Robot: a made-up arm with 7 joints.
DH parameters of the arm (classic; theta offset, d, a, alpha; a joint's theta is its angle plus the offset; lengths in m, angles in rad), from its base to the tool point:
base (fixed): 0 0 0 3.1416
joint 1: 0 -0.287 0 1.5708
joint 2: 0 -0.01 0 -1.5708
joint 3: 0 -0.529 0 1.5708
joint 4: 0 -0.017 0 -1.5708
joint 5: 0 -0.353 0 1.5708
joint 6: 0 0 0 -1.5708
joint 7: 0 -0.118 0 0
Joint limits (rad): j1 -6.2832..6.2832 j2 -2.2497..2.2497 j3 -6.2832..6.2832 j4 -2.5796..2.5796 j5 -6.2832..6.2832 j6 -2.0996..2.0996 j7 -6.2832..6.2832
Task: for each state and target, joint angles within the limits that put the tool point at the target. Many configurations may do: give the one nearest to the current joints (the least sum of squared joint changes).
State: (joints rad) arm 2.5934 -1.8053 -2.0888 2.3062 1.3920 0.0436 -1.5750
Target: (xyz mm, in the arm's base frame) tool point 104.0 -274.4 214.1
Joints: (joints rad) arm 3.2519 -1.7896 -1.8437 2.5166 1.3877 0.1340 -1.5750
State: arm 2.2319 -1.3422 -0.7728 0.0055 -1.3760 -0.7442 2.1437
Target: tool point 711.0 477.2 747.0
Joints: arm 2.5783 -1.1976 -0.8223 0.1863 -1.4056 -0.7291 2.1437
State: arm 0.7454 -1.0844 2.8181 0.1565 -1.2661 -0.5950 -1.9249
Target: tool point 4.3 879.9 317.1
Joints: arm 1.4811 -1.1620 3.0930 0.8634 -1.4322 -0.9005 -1.9249
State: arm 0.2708 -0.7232 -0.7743 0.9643 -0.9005 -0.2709 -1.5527
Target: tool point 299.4 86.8 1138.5
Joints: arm 0.3482 -0.0523 -0.6958 0.8913 -0.9021 -0.2620 -1.5527
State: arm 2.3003 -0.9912 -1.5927 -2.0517 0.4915 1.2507 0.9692
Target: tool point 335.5 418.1 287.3
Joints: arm 3.0017 -1.3031 -1.1330 -2.2350 0.3689 1.3136 0.9692
